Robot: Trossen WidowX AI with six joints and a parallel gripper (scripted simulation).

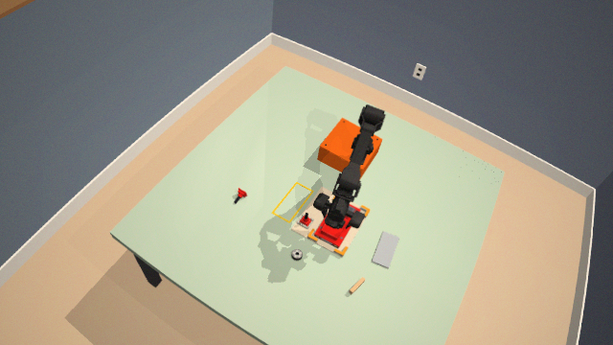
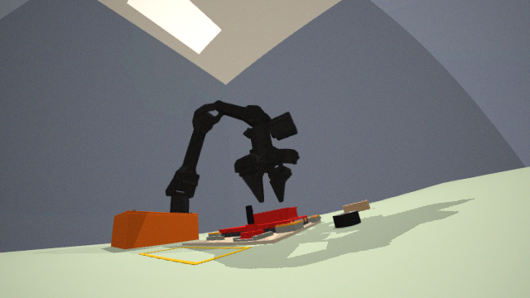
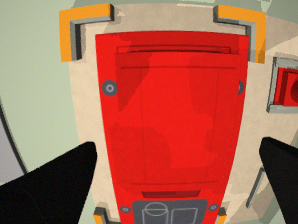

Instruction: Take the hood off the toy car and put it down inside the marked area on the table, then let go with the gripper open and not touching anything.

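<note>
Now: gripper tip 3 cm above the red hood. The rest, counted from my gripper tip: tan block 19 cm ahead, 16 cm to the left, 6 cm below; black wheel 16 cm ahead, 9 cm to the right, 6 cm below.
</note>
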